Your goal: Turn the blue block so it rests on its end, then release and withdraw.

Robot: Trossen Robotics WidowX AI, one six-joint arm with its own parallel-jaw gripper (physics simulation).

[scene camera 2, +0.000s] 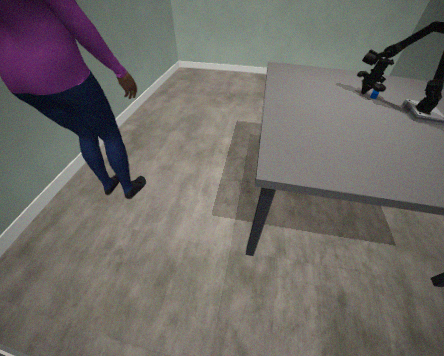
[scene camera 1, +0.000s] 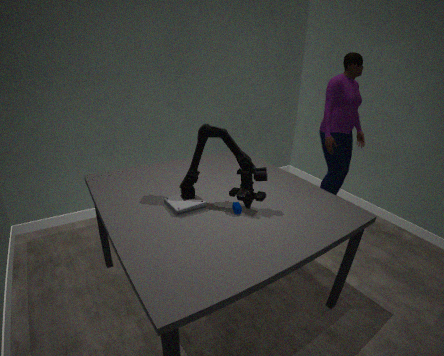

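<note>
The small blue block (scene camera 1: pixel 237 208) (scene camera 2: pixel 375 94) is on the table, in front of the arm's base. It looks a little taller than wide in the scene camera 1 view, but it is too small to tell surely which face it rests on. My gripper (scene camera 1: pixel 248 205) (scene camera 2: pixel 364 91) points down with its fingers together, low over the table and right beside the block. The block shows outside the fingers, to their left in the scene camera 1 view and to their right in the scene camera 2 view. Whether a finger touches it cannot be told.
The grey table (scene camera 1: pixel 220 260) (scene camera 2: pixel 320 145) carries the arm and a pale flat plate (scene camera 1: pixel 185 205) (scene camera 2: pixel 425 116) at the arm's base. A person in a purple top (scene camera 1: pixel 343 102) (scene camera 2: pixel 42 50) stands on the floor beyond the table.
</note>
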